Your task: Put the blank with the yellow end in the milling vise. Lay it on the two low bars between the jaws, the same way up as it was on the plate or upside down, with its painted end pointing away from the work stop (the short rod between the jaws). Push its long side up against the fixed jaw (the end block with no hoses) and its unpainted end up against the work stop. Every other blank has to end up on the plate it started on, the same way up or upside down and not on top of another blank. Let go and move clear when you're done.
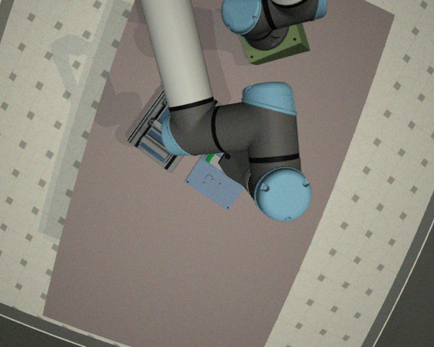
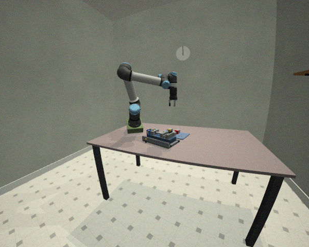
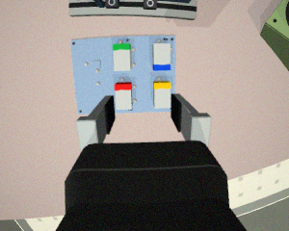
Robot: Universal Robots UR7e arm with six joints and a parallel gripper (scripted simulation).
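Now: hand 20 mm past the yellow-ended blank, 60 mm to the right of it and 300 mm above it. Round my hand: blue-ended blank (60 mm behind, 20 mm to the right, 300 mm below); red-ended blank (60 mm ahead, 20 mm to the left, 300 mm below); green-ended blank (20 mm ahead, 60 mm to the right, 300 mm below).
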